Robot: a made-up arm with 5 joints.
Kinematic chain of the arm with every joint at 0, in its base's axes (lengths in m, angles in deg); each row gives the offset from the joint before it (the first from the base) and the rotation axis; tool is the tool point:
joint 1: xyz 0 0 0.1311 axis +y
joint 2: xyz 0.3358 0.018 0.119 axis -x
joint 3: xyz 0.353 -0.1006 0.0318 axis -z
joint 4: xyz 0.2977 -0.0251 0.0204 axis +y
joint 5: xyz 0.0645 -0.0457 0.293 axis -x
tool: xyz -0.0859 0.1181 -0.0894
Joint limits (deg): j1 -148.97..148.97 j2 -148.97..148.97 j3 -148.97..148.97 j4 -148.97..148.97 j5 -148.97..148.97
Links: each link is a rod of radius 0.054 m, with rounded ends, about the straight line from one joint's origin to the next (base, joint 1, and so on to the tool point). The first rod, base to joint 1, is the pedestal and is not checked.
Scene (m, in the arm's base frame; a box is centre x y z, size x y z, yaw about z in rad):
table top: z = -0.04
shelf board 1: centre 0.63 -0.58 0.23 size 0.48 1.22 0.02 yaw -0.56
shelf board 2: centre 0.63 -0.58 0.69 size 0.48 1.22 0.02 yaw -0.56
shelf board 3: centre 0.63 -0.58 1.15 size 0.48 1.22 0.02 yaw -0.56
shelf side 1: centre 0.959 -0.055 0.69 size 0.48 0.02 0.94 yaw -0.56
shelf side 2: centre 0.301 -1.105 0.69 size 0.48 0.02 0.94 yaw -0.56
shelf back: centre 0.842 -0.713 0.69 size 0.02 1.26 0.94 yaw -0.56
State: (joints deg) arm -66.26 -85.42 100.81 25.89 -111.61
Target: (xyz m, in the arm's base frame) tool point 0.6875 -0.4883 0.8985
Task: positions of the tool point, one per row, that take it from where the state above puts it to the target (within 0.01 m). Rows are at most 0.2 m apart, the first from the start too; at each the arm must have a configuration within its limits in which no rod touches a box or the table.
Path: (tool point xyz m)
1: 0.5167 -0.4206 0.5000
2: 0.4318 -0.3655 0.5012
3: 0.3405 -0.3193 0.4927
4: 0.3737 -0.2929 0.6126
5: 0.3658 -0.2701 0.7524
6: 0.3109 -0.2523 0.8985
7: 0.4453 -0.3385 0.9128
8: 0.5701 -0.4216 0.9107
9: 0.6875 -0.4883 0.8985

